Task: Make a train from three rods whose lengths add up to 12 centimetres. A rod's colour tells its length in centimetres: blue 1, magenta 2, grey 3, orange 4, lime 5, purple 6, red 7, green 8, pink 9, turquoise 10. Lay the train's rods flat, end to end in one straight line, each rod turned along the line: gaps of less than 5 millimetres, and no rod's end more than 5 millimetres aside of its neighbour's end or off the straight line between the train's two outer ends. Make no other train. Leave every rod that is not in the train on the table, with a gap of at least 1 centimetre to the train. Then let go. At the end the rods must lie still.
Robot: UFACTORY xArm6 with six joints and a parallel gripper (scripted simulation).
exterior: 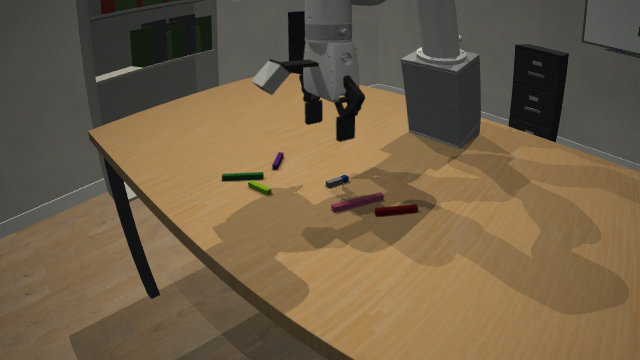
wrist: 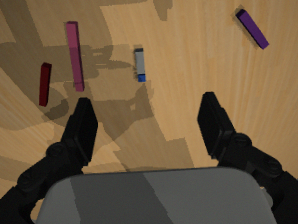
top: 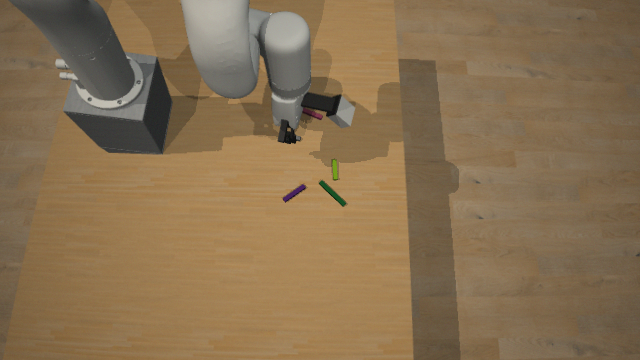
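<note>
Now: hand 90 mm short of the green rod, 140 mm to the left of it and 110 mm above it. From my hand the other things lie so: grey rod (10 mm behind, 10 mm to the left, 110 mm below); then pink rod (20 mm ahead, 80 mm to the left, 110 mm below); then blue rod (30 mm behind, 10 mm to the left, 110 mm below).
</note>
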